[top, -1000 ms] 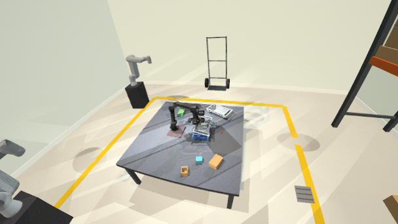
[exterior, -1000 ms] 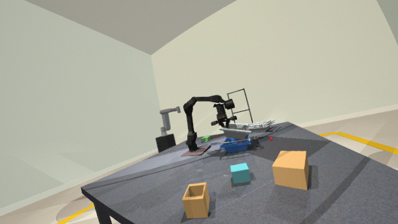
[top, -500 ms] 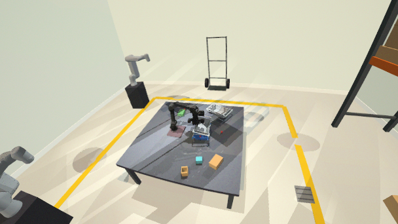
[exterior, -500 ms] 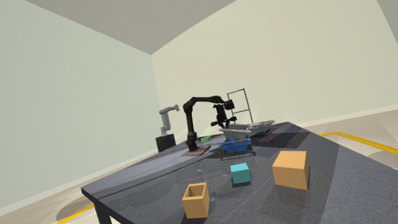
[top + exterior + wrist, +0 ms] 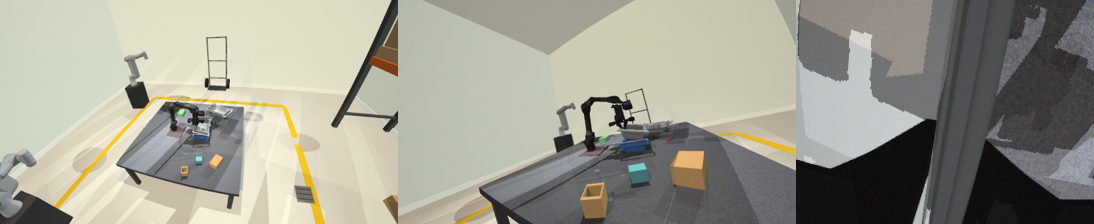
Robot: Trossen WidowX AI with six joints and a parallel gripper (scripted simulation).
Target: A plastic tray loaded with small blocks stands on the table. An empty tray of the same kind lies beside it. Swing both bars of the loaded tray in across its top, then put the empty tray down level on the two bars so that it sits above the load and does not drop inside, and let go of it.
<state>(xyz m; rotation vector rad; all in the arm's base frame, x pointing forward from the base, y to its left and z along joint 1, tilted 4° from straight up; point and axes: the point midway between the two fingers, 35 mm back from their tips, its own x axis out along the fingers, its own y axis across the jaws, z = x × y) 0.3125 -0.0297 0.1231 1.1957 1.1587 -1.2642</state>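
My gripper tip is now 7 cm short of the grey tray and 2 cm below it. Also, from my gripper tip: red block: 29 cm ahead, 10 cm below, 2 cm to the left; then teal cube: 41 cm to the right, 9 cm below, 7 cm ahead; then green block: 39 cm to the left, 29 cm behind, 9 cm below.
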